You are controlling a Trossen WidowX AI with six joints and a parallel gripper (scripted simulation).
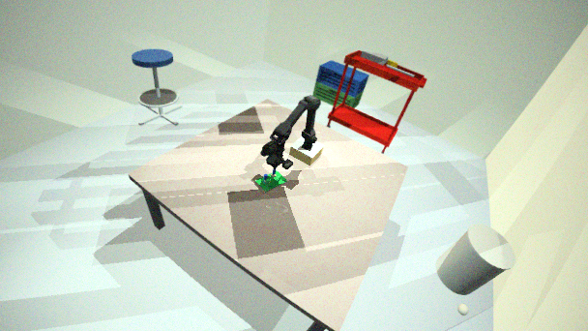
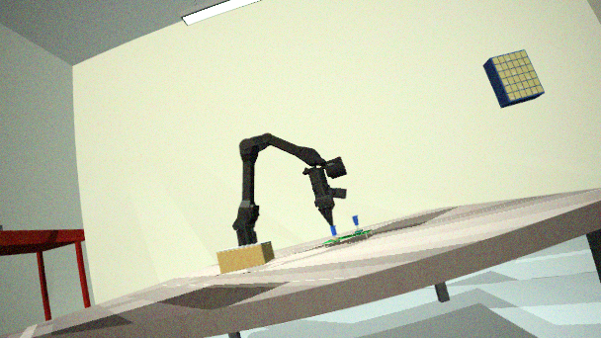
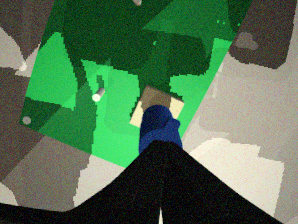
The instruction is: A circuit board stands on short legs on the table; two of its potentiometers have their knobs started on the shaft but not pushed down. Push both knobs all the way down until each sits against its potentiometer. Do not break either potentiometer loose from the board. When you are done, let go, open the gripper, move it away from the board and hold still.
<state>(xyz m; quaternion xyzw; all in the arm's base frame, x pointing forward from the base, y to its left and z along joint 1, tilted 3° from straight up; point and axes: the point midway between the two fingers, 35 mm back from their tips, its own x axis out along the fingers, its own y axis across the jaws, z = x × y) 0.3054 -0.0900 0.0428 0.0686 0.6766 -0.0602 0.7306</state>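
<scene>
Right now my gripper tip is 8 cm short of the blue knob and 2 cm to the left of it.
</scene>
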